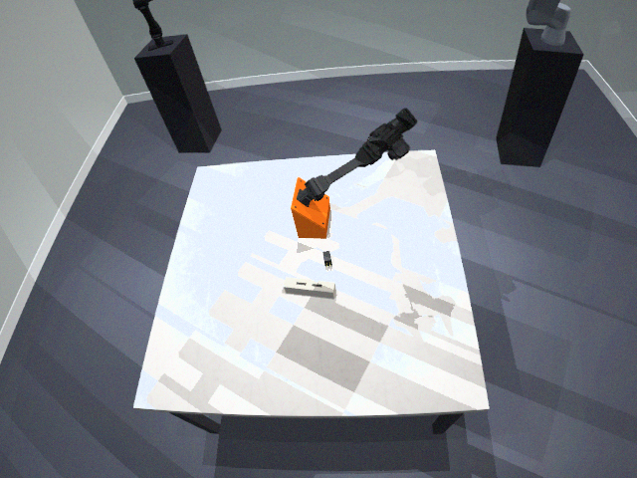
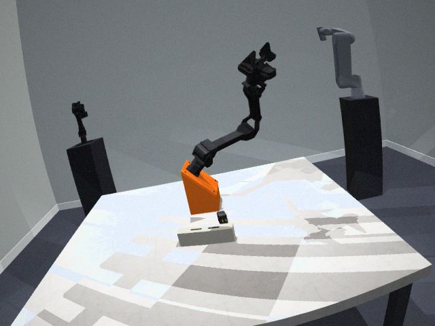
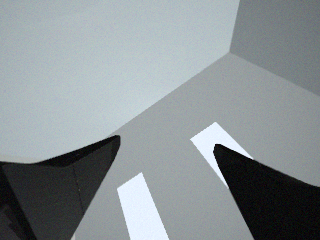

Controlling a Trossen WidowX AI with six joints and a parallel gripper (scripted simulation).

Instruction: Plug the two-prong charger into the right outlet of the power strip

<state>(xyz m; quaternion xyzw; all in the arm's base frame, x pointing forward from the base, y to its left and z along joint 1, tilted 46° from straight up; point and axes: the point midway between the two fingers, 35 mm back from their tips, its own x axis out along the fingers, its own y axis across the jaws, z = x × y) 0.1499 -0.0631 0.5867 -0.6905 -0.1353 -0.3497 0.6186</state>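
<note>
Right now my gripper tip is 6 cm short of the grey two-prong charger, 26 cm to the left of it and 64 cm above it.
</note>
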